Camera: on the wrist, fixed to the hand. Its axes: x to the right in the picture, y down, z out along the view.
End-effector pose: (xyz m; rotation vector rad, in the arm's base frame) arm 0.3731 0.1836 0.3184 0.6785 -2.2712 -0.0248
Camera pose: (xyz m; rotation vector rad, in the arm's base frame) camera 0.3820 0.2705 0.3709 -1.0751 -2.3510 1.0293
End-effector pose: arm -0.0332 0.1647 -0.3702 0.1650 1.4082 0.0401
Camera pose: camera -0.0880 0.2495 -0.3563 1.4487 0.8445 1.0562
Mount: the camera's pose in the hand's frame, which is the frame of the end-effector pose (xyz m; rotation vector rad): -0.0119 0.0819 -0.0595 0.3137 -0.1364 1.5512
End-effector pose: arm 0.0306 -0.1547 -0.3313 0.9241 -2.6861 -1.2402
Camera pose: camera 0.0158 -0.1477 -0.2307 -1.1644 -2.4411 -0.4530
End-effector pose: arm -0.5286 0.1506 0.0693 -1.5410 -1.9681 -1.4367
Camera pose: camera -0.4754 0.0915 0.1331 -2.0976 -0.4482 -0.3157
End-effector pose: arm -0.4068 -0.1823 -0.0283 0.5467 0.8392 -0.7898
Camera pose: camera -0.3732 -0.0871 -0.0421 1.1599 -0.0094 0.4929
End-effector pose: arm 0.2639 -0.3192 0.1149 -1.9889 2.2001 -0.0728
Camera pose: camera 0.1749 -0.3035 0.1621 0.1589 2.6978 -0.0539
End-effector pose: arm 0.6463 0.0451 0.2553 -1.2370 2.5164 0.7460
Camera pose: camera 0.5895 0.0627 0.3381 1.0423 2.8782 0.5183
